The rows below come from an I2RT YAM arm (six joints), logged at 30 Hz.
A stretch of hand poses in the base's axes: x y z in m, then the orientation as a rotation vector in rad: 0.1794 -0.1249 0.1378 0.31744 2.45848 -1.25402; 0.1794 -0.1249 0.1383 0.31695 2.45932 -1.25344; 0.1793 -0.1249 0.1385 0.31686 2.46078 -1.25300; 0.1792 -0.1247 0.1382 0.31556 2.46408 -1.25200; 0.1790 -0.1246 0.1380 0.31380 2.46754 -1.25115; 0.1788 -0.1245 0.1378 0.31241 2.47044 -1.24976; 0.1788 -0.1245 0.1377 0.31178 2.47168 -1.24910; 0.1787 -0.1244 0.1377 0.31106 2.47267 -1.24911; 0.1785 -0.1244 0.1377 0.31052 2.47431 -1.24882; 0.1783 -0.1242 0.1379 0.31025 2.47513 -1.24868; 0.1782 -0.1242 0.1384 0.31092 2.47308 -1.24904; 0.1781 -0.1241 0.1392 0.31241 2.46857 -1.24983; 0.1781 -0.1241 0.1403 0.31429 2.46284 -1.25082; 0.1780 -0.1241 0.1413 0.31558 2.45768 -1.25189; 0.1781 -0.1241 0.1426 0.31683 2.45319 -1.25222; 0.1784 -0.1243 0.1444 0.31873 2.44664 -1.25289; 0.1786 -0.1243 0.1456 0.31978 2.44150 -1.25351; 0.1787 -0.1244 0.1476 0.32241 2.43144 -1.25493; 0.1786 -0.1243 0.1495 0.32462 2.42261 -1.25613; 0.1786 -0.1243 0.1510 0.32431 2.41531 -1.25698; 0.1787 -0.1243 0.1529 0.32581 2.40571 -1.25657
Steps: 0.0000 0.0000 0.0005 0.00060 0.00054 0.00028; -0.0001 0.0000 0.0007 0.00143 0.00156 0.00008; -0.0002 0.0002 0.0004 0.00314 0.00410 0.00035; -0.0004 0.0003 0.0002 0.00477 0.00695 0.00084; -0.0006 0.0004 0.0000 0.00654 0.00903 0.00139; -0.0006 0.0004 -0.0001 0.00732 0.00990 0.00167; -0.0007 0.0005 -0.0001 0.00761 0.01087 0.00188; -0.0009 0.0005 -0.0001 0.00836 0.01220 0.00188; -0.0011 0.0007 0.0001 0.00873 0.01287 0.00187; -0.0012 0.0007 0.0006 0.00780 0.01120 0.00188; -0.0013 0.0008 0.0014 0.00575 0.00754 0.00188; -0.0013 0.0008 0.0025 0.00314 0.00288 0.00189; -0.0014 0.0008 0.0035 0.00064 -0.00114 0.00210; -0.0013 0.0008 0.0048 -0.00119 -0.00492 0.00238; -0.0010 0.0006 0.0066 -0.00395 -0.01038 0.00267; -0.0008 0.0006 0.0078 -0.00623 -0.01451 0.00315; -0.0007 0.0005 0.0098 -0.01076 -0.02264 0.00365; -0.0008 0.0006 0.0117 -0.01473 -0.02977 0.00414; -0.0008 0.0006 0.0132 -0.01824 -0.03524 0.00601; -0.0007 0.0006 0.0151 -0.02171 -0.04352 0.00766
